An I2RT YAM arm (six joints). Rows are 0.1 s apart.
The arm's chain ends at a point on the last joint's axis. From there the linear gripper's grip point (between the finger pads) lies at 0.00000 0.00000 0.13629 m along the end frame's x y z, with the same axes.
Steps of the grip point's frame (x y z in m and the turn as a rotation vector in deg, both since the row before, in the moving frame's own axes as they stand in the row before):
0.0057, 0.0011, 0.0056, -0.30, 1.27, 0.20
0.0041, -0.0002, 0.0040, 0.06, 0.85, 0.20
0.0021, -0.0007, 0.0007, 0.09, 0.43, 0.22
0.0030, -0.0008, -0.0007, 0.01, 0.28, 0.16
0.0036, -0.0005, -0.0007, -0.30, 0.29, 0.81
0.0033, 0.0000, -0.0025, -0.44, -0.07, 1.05
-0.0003, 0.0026, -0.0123, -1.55, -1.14, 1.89
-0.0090, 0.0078, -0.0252, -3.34, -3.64, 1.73
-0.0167, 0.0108, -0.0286, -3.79, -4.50, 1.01
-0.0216, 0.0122, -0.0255, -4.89, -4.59, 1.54
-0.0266, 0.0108, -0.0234, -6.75, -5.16, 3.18
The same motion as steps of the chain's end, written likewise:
0.0027, 0.0004, 0.0056, -0.30, 1.27, 0.20
0.0021, -0.0001, 0.0040, 0.06, 0.85, 0.20
0.0011, -0.0005, 0.0007, 0.09, 0.43, 0.22
0.0023, -0.0008, -0.0007, 0.01, 0.28, 0.16
0.0029, -0.0012, -0.0007, -0.30, 0.29, 0.81
0.0035, -0.0010, -0.0025, -0.44, -0.07, 1.05
0.0025, -0.0010, -0.0122, -1.55, -1.14, 1.89
-0.0002, 0.0000, -0.0247, -3.34, -3.64, 1.73
-0.0059, 0.0019, -0.0279, -3.79, -4.50, 1.01
-0.0106, 0.0007, -0.0246, -4.89, -4.59, 1.54
-0.0139, -0.0048, -0.0219, -6.75, -5.16, 3.18

